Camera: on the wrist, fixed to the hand. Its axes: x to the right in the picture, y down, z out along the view.
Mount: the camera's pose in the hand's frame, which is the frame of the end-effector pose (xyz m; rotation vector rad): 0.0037 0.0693 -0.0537 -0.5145 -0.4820 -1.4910
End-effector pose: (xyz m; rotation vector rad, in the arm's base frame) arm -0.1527 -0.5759 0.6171 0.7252 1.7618 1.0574
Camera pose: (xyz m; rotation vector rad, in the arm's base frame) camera -0.2017 -0.5597 0.6881 -0.6156 1.0311 0.1821
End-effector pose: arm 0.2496 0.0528 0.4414 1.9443 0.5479 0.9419
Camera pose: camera 0.2103 0.0478 0.5197 0.7906 1.0557 -0.3299
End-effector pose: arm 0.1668 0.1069 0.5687 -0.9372 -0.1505 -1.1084
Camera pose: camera 0.2072 0.0747 0.4978 -1.5901 -1.1367 -2.3119
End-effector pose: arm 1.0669 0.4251 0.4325 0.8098 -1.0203 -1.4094
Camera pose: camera 1.1427 0.4172 0.4761 -0.8141 0.1595 2.9803
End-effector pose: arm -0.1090 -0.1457 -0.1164 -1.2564 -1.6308 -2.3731
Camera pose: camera -0.1152 -0.2182 -0.0674 0.1979 0.9892 1.2138
